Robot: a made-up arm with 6 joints.
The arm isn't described. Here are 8 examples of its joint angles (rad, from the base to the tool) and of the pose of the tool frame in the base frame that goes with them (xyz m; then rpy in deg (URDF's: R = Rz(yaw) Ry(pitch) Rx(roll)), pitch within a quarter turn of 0, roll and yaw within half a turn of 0).
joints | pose
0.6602 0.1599 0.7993 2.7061 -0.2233 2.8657 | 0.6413 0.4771 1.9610 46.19 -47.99 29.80
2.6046 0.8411 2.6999 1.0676 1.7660 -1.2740 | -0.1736 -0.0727 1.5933 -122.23 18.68 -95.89
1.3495 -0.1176 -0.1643 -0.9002 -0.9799 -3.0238 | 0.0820 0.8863 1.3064 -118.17 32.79 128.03
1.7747 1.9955 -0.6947 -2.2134 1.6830 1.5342 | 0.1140 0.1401 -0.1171 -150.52 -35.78 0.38
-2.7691 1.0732 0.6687 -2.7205 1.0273 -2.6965 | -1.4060 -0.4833 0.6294 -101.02 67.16 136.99
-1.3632 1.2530 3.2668 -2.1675 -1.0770 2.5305 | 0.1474 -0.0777 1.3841 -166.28 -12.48 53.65
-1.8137 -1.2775 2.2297 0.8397 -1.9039 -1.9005 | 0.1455 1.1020 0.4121 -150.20 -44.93 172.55
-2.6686 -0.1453 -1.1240 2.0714 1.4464 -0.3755 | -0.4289 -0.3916 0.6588 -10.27 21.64 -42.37
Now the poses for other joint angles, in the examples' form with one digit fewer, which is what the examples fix.
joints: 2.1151 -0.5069 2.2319 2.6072 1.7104 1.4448
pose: 0.382 -0.802 1.355 54.0 -46.8 168.7
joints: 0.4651 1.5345 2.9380 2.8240 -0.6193 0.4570
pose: 0.553 0.242 1.515 -32.9 -63.5 -129.4
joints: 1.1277 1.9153 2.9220 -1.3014 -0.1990 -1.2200
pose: 0.416 0.954 1.232 129.2 -53.2 83.1
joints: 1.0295 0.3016 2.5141 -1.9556 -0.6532 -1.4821
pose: -0.303 -0.312 1.740 45.1 -30.0 -161.6
